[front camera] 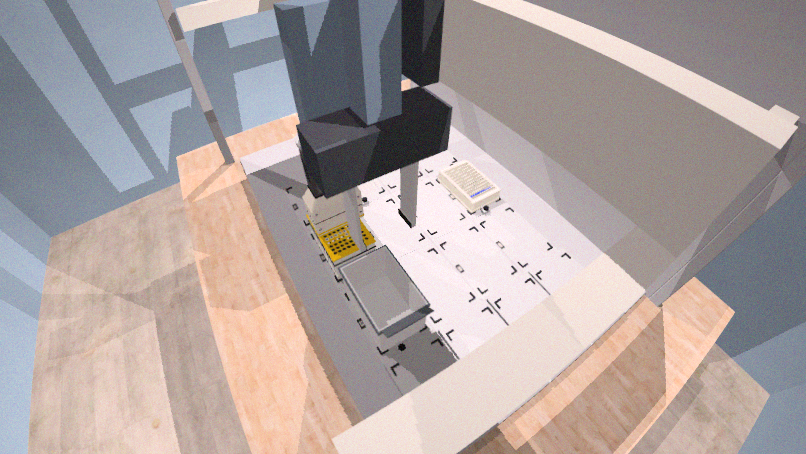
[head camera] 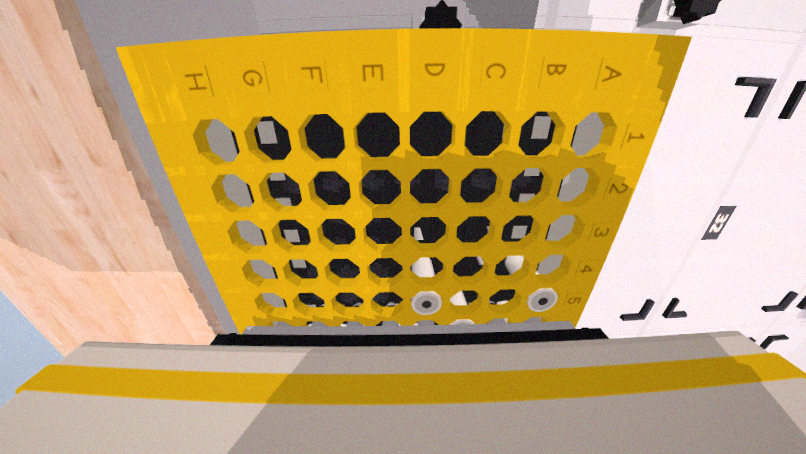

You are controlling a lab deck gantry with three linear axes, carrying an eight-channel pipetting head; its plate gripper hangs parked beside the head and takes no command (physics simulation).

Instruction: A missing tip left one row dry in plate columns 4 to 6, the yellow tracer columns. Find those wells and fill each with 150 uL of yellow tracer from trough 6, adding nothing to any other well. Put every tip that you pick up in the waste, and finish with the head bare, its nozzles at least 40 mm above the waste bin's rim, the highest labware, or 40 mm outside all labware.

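Observation:
The pipetting head (front camera: 377, 149) (head camera: 394, 425) is low over the yellow tip rack (front camera: 327, 243) (head camera: 338, 47), which it partly covers. In the head view rack rows 1 to 4 are empty holes, and tips stand at D5 (head camera: 426, 303) and A5 (head camera: 542, 300). The rear of the rack is behind the head's edge. The nozzles are hidden, so I cannot tell whether they carry tips. The parked plate gripper (front camera: 384, 235) hangs with its two long fingers wide apart and nothing between them. The grey waste bin (front camera: 404, 323) stands beside the rack. The yellow tracer wells do not show.
A cream slotted labware block (front camera: 465, 180) with a blue stripe stands at the back right of the deck. Pale labware (front camera: 332, 209) stands behind the rack, partly under the head. Black corner marks (head camera: 755, 93) dot the white deck. A wooden bench edge (head camera: 90, 214) runs along the left.

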